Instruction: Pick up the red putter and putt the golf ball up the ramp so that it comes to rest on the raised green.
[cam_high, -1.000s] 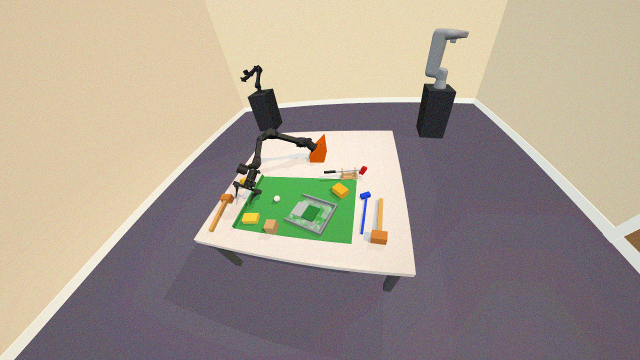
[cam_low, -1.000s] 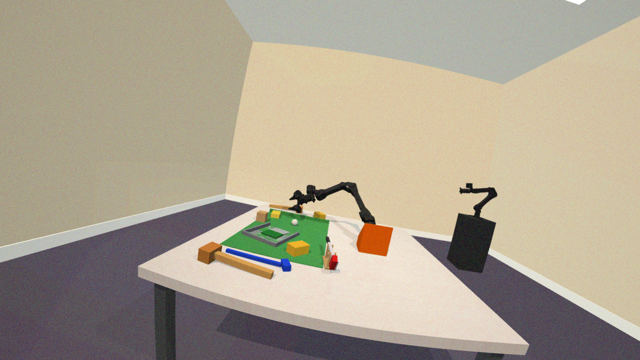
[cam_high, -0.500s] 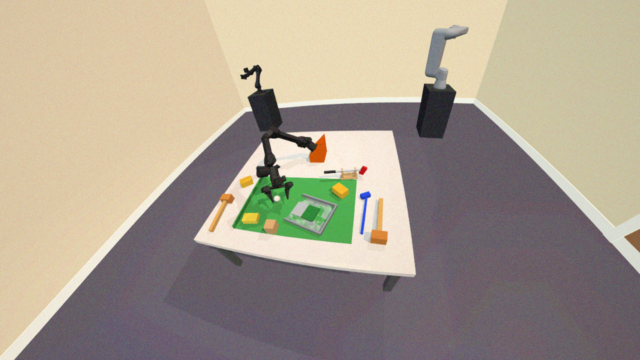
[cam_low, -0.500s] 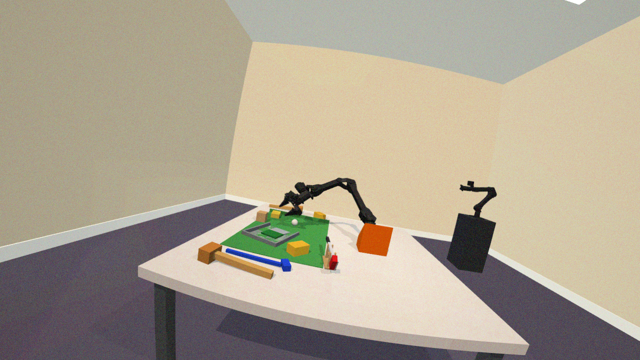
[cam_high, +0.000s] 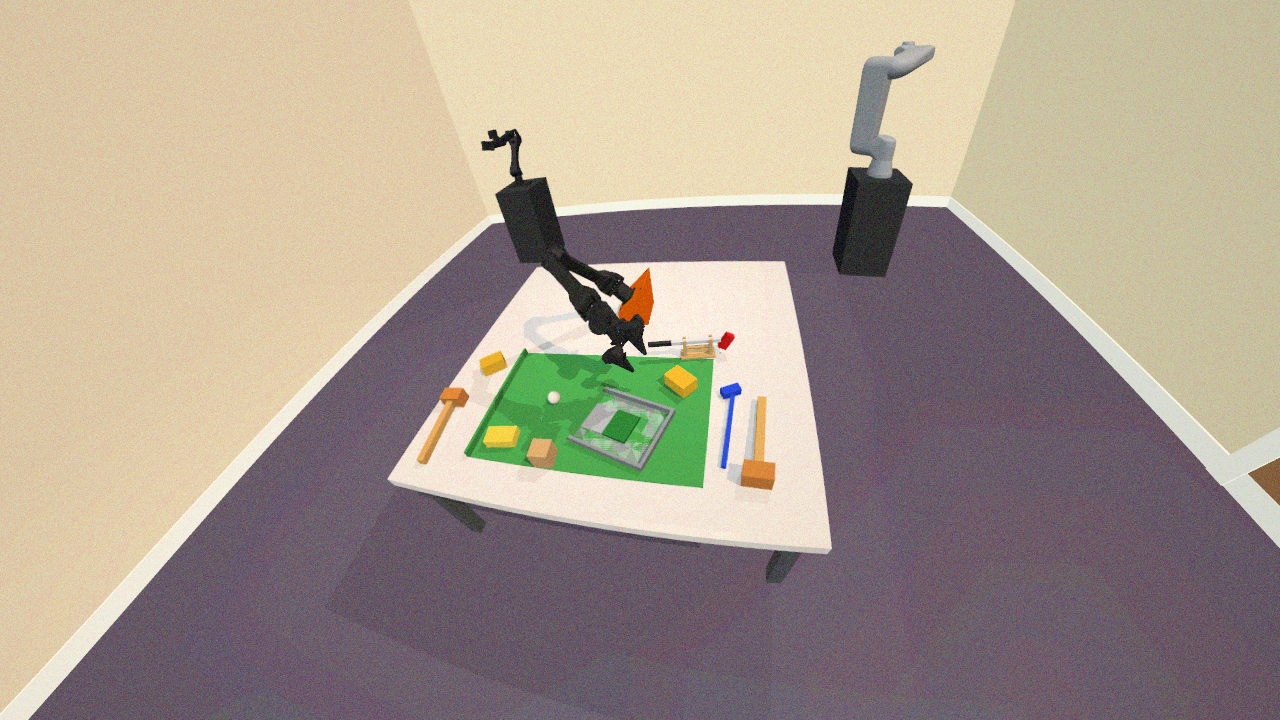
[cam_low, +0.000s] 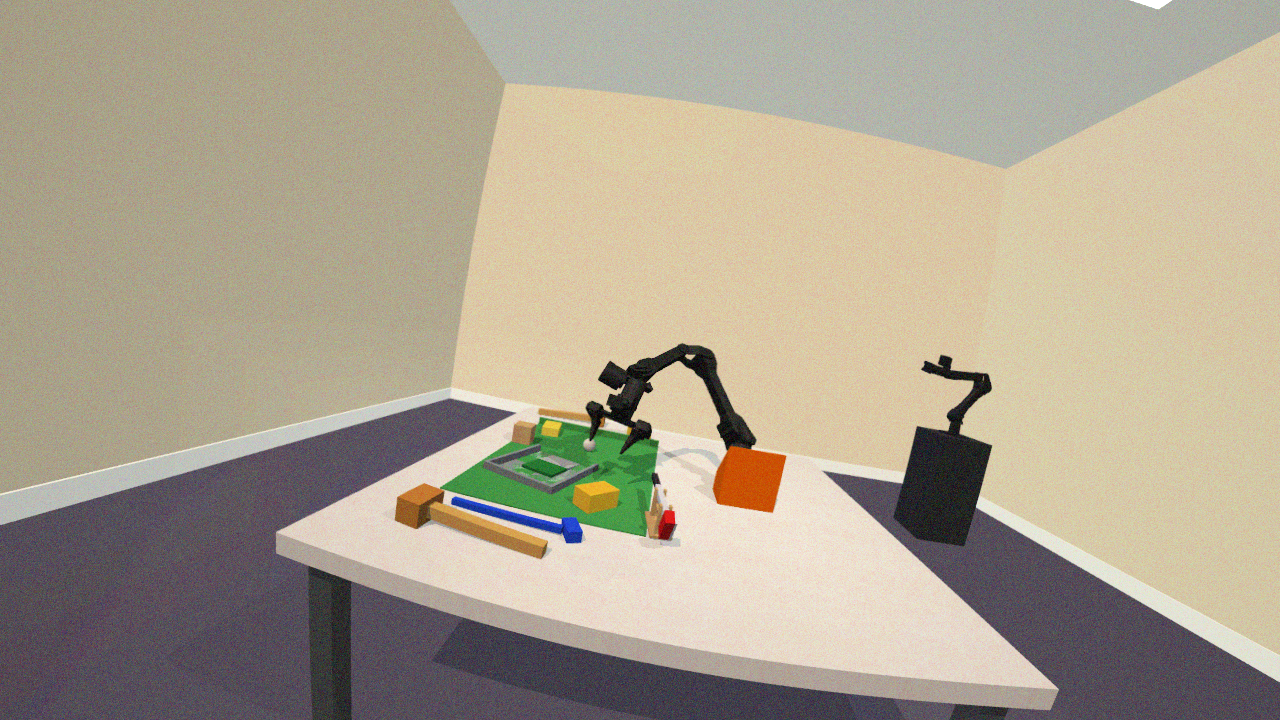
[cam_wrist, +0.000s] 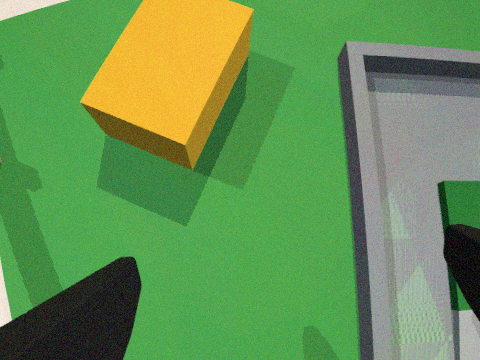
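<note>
The wooden stand lies 18 cm behind my gripper tip, 15 cm to the left of it and 8 cm below it. Also, from my gripper tip: white golf ball (28 cm to the right, 10 cm ahead, 9 cm below); then blue putter (28 cm to the left, 11 cm ahead, 10 cm below); then green mat (14 cm to the right, 11 cm below, 10 cm ahead).
</note>
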